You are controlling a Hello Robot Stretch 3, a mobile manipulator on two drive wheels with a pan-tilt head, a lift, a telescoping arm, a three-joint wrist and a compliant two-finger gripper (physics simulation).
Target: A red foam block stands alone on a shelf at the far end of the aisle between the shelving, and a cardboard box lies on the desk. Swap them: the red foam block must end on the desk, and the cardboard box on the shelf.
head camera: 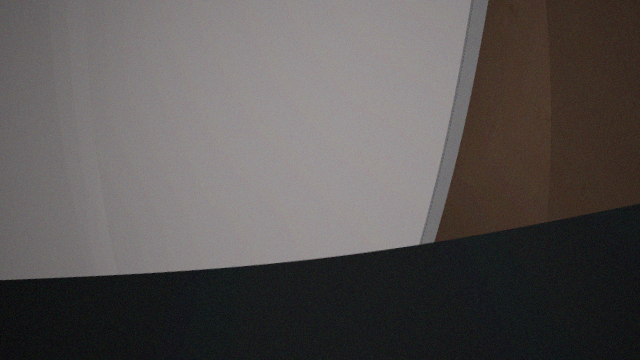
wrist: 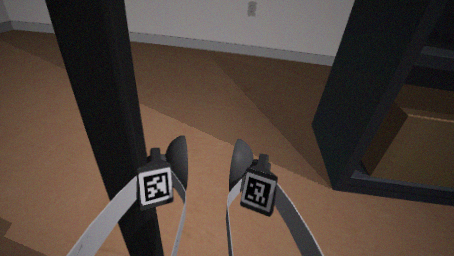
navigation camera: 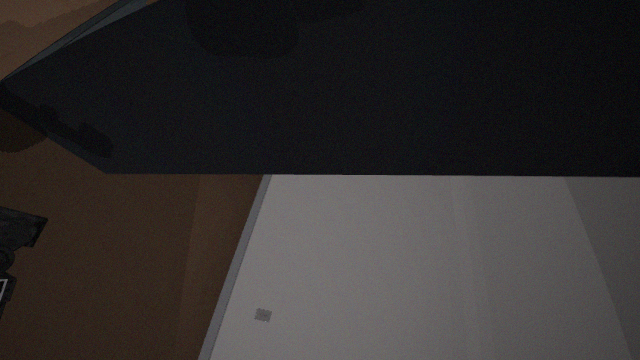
my gripper: wrist 210, 155; not seen in the head camera view (out of frame); not seen in the navigation camera view (out of frame)
same spot on white wall: (head camera: 143, 143) = (navigation camera: 425, 232)
same spot on dark shelving unit: (head camera: 562, 282) = (navigation camera: 206, 141)
